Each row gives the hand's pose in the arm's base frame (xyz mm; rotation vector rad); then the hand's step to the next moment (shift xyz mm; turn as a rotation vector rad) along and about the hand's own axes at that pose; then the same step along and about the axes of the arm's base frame.
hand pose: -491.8 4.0 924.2 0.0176 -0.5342 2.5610
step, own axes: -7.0 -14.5 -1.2 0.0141 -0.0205 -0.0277
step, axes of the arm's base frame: 13.3 8.4 3.4 0.0004 0.0334 -0.0164
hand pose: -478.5 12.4 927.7 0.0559 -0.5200 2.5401
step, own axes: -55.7 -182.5 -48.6 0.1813 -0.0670 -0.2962
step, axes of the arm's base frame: 145.3 132.4 11.4 -0.1005 0.2544 -0.2242
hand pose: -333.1 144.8 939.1 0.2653 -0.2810 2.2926
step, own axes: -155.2 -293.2 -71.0 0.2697 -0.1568 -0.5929
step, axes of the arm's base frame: 313.2 105.8 -76.3 -0.1226 0.4594 -0.4720
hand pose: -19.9 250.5 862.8 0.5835 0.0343 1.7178
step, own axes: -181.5 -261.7 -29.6 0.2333 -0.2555 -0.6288
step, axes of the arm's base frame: 247.2 -96.5 -178.5 -0.0427 0.4599 -0.5493
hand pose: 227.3 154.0 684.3 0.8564 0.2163 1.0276
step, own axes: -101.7 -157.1 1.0 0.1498 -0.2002 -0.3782
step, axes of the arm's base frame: 50.8 -120.7 -133.7 0.0101 0.2735 -0.3615
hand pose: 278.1 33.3 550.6 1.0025 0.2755 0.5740
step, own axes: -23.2 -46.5 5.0 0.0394 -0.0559 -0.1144
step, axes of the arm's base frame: -1.5 -35.8 -38.0 -0.0033 0.0812 -0.1056
